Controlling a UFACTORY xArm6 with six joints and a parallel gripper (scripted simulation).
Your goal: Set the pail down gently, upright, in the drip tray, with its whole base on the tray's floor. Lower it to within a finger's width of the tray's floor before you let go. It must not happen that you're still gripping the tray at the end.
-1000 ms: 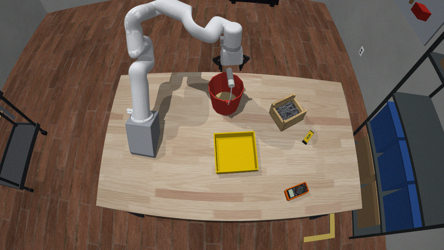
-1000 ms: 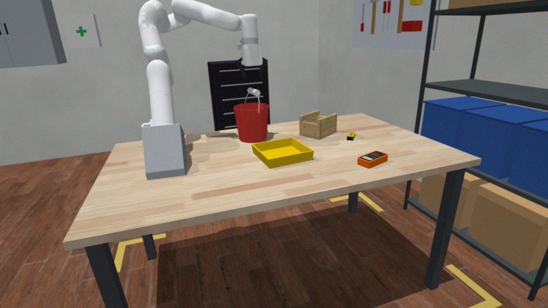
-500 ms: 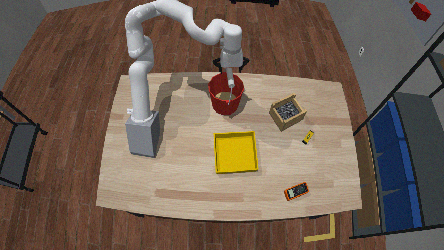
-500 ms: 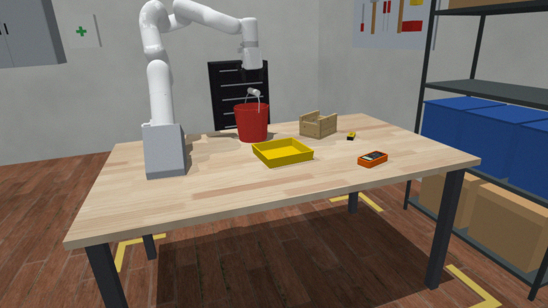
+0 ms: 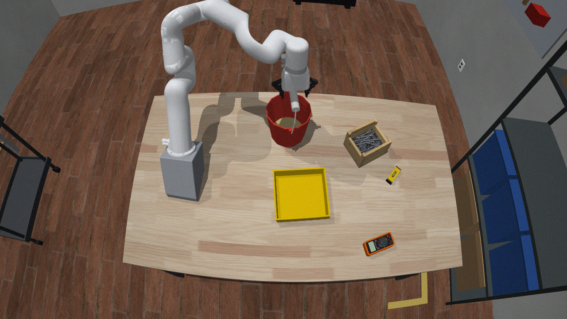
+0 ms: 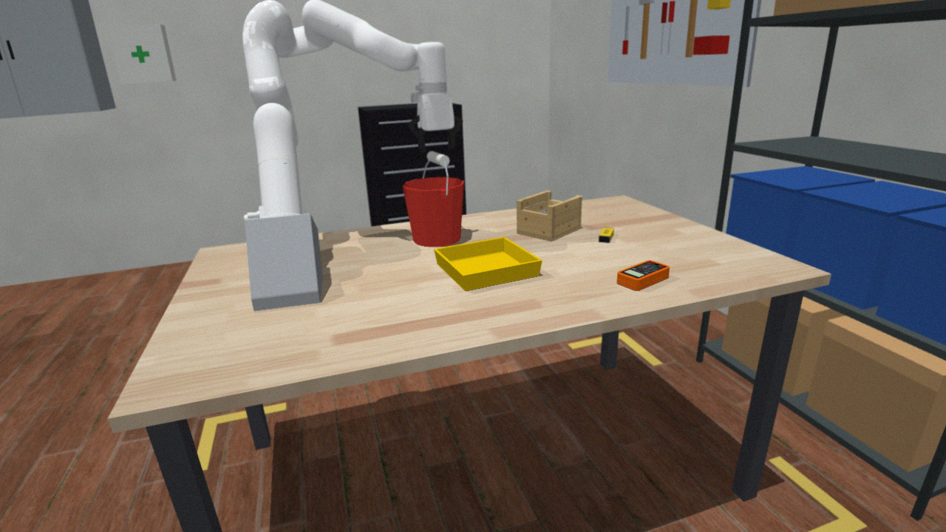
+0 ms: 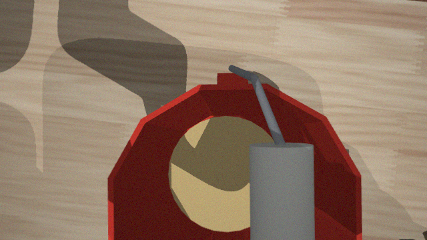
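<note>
My hand is 1 cm past the wire handle and 6 cm above it. From my hand the other things lie so: yellow drip tray: 6 cm ahead, 30 cm to the right, 27 cm below; then red pail: 1 cm behind, 13 cm below.
</note>
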